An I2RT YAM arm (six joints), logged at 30 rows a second.
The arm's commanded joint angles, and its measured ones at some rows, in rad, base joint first. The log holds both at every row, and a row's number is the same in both.
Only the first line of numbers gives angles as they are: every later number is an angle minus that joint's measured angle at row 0.
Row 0, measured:
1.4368 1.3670 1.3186 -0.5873 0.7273 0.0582
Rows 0 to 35, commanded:
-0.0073 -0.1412 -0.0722 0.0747 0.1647 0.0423
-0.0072 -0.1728 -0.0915 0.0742 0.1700 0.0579
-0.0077 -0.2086 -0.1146 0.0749 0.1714 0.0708
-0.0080 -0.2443 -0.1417 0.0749 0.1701 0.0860
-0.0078 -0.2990 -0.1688 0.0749 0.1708 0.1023
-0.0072 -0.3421 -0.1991 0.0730 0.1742 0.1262
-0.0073 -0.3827 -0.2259 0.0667 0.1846 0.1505
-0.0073 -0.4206 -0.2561 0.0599 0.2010 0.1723
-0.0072 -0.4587 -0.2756 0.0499 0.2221 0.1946
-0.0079 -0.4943 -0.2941 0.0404 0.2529 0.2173
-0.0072 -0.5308 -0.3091 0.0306 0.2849 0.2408
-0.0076 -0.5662 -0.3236 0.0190 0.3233 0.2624
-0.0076 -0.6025 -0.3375 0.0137 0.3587 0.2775
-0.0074 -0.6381 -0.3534 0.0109 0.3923 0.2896
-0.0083 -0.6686 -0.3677 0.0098 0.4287 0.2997
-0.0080 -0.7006 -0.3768 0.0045 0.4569 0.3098
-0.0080 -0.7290 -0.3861 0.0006 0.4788 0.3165
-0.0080 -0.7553 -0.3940 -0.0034 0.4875 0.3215
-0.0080 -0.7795 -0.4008 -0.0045 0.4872 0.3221
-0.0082 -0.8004 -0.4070 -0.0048 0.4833 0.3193
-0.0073 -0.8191 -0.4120 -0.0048 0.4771 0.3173
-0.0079 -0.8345 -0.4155 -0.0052 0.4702 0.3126
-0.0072 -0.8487 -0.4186 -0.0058 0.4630 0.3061
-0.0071 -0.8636 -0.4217 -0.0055 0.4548 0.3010
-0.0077 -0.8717 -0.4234 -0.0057 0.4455 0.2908
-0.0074 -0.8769 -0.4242 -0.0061 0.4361 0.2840
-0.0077 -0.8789 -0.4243 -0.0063 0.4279 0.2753
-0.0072 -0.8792 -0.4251 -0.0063 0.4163 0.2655
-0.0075 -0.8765 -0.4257 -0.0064 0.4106 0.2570
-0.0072 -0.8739 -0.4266 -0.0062 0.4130 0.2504
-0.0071 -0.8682 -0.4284 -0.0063 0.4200 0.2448
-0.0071 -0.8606 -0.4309 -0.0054 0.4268 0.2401
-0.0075 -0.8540 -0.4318 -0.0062 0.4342 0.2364
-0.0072 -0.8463 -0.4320 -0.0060 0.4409 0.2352
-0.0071 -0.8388 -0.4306 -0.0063 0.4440 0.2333
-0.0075 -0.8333 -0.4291 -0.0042 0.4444 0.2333
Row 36, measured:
0.0012 -0.8556 -0.4357 -0.0721 0.3578 0.2418
